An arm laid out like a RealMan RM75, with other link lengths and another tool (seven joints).
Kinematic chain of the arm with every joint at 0, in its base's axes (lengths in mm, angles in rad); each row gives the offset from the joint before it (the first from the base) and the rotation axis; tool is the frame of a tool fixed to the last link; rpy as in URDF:
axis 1: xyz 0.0 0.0 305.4 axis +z
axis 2: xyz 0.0 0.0 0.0 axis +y
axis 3: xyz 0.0 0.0 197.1 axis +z
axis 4: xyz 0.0 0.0 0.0 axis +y
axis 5: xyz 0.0 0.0 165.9 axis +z
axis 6: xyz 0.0 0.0 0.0 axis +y
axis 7: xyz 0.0 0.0 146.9 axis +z
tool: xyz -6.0 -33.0 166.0 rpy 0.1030 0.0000 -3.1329
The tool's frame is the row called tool.
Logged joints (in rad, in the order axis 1, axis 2, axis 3, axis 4, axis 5, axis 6, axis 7), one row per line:
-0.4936 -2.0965 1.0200 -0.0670 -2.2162 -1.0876 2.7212
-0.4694 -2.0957 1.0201 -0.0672 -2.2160 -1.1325 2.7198
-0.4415 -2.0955 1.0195 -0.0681 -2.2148 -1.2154 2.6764
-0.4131 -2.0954 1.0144 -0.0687 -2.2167 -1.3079 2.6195
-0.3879 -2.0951 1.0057 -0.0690 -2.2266 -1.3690 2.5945
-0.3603 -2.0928 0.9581 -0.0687 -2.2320 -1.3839 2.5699
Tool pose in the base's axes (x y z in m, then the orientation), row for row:
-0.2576 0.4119 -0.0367 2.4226 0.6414 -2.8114
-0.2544 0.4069 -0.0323 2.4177 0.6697 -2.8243
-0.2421 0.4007 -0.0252 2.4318 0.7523 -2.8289
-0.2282 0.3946 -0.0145 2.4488 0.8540 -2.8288
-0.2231 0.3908 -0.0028 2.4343 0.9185 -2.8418
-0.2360 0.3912 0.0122 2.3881 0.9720 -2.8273
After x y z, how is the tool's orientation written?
As angles about the fixed x, y, z axes (roll, pitch, yaw), in radians.
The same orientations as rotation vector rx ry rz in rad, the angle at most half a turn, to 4 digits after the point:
-0.7003 2.3530 1.0361
-0.6925 2.3238 1.0310
-0.6987 2.2453 0.9948
-0.7097 2.1477 0.9540
-0.7134 2.0796 0.9492
-0.7627 2.0068 0.9949

